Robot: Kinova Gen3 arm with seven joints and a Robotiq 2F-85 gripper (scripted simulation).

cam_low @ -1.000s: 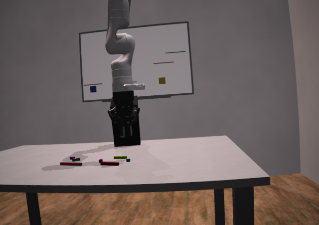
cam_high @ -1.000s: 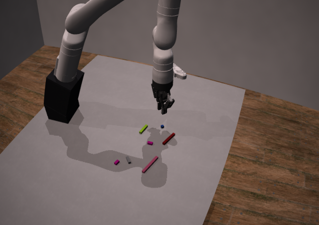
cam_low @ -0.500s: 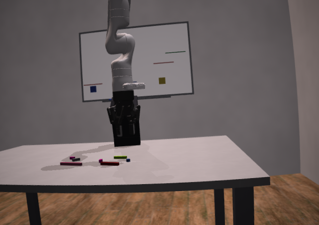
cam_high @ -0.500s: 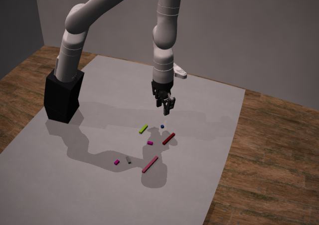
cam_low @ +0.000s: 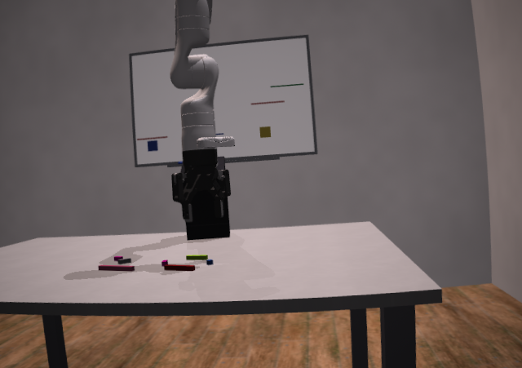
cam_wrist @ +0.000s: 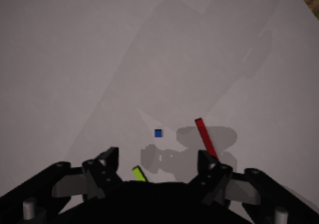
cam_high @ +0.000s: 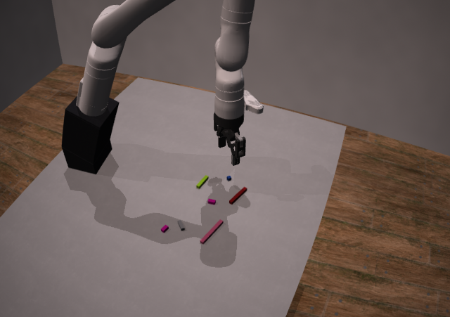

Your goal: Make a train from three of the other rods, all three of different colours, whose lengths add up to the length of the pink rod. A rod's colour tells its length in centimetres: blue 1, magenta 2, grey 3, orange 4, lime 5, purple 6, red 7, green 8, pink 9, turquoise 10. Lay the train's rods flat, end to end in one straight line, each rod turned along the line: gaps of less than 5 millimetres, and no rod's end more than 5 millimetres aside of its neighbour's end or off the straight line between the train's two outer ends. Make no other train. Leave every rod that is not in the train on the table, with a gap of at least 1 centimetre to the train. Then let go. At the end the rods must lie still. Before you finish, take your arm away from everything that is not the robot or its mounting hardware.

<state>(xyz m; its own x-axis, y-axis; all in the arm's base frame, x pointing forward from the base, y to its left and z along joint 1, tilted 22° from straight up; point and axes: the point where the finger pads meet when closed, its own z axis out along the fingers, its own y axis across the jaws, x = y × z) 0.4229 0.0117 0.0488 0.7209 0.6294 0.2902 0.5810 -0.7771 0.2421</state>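
Now: hand 200 mm to the left of the grey rod, 100 mm above it and 90 mm past it. Round my hand: lime rod 100 mm below, 70 mm behind, 30 mm to the right; blue rod 100 mm below; red rod 100 mm below, 60 mm to the right, 40 mm ahead.
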